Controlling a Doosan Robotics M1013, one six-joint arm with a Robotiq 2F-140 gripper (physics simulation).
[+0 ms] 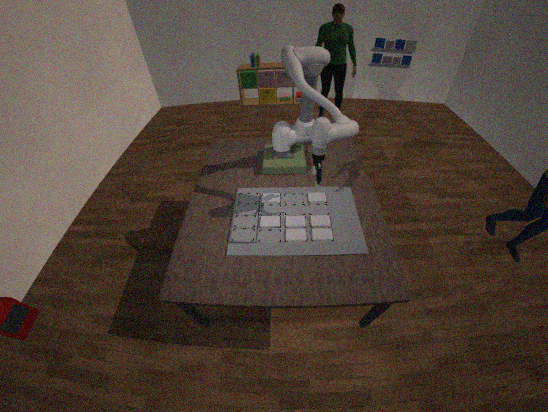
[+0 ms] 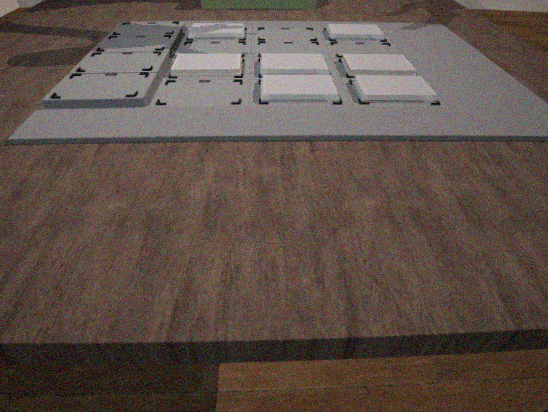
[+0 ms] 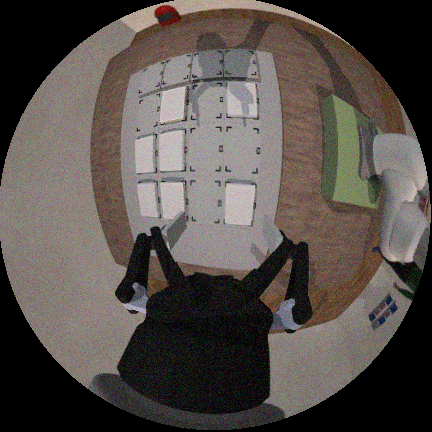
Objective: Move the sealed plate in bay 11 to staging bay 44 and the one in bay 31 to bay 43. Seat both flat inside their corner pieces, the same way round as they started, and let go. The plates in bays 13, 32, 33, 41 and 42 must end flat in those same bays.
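Frame: origin at the arm's base, x ahead, y left, z up, level; metres.
Seen in the pictures: gripper, fingertip midpoint: (image 1: 315, 180) (image 3: 223, 221); arm's base, origin of the base link: (image 1: 282, 152) (image 3: 370, 155).
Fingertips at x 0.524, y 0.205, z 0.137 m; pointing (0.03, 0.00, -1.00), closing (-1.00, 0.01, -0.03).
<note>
Offsets run from my fingertips to a thing's top centre. "pt": to the spot under its first point. Level surfaces: height alone.
The sealed plate of bay 11 {pt dx -0.022, dy +0.030, dz -0.180 m} (image 1: 317, 197) (image 2: 355, 31) (image 3: 240, 203) lies flat at the back right of the board. The bay 31 plate {dx +0.185, dy +0.024, dz -0.180 m} (image 1: 320, 220) (image 2: 381, 63) (image 3: 172, 200) lies flat in the third row. Staging bay 44 {pt dx +0.286, dy -0.471, dz -0.180 m} (image 1: 243, 235) (image 2: 95, 87) on the raised strip and bay 43 {pt dx +0.281, dy -0.303, dz -0.195 m} (image 1: 270, 235) (image 2: 200, 93) beside it are empty. White plates lie flat in bays 13 {dx -0.037, dy -0.299, dz -0.180 m} (image 1: 271, 199) (image 3: 241, 100), 32 (image 1: 295, 221), 33 (image 1: 270, 221), 41 (image 1: 322, 234) and 42 {dx +0.288, dy -0.143, dz -0.180 m} (image 1: 296, 234). My gripper (image 1: 318, 181) (image 3: 223, 221) is open and empty, above the board's back edge near bay 11; its exact height is unclear.
The grey board (image 1: 350, 235) (image 2: 250, 122) lies on the brown table {dz -0.204 m} (image 1: 285, 280) (image 2: 275, 240). The green base block (image 1: 284, 165) (image 3: 350, 155) of the arm stands behind it. The arm's shadow crosses the strip and bay 13. A person (image 1: 338, 45) stands behind the table.
</note>
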